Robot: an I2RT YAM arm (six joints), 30 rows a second.
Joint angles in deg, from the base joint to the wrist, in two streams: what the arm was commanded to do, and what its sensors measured. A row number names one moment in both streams.
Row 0, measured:
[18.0 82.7 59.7 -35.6 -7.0 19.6]
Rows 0 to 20, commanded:
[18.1 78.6 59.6 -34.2 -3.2 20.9]
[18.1 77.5 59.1 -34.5 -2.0 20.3]
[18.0 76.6 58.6 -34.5 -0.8 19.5]
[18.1 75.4 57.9 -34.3 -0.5 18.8]
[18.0 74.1 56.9 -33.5 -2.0 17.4]
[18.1 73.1 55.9 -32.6 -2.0 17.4]
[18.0 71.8 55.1 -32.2 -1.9 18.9]
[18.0 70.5 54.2 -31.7 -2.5 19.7]
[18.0 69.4 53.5 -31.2 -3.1 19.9]
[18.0 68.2 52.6 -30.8 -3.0 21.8]
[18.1 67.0 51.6 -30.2 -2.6 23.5]
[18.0 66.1 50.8 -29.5 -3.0 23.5]
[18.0 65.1 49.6 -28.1 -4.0 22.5]
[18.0 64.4 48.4 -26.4 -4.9 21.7]
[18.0 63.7 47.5 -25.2 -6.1 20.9]
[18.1 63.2 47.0 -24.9 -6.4 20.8]
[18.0 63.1 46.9 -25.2 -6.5 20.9]
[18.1 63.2 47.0 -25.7 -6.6 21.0]
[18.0 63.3 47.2 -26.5 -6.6 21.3]
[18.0 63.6 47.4 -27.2 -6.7 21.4]
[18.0 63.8 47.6 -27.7 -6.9 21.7]
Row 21, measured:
[18.0 63.9 47.4 -28.1 -5.7 21.1]
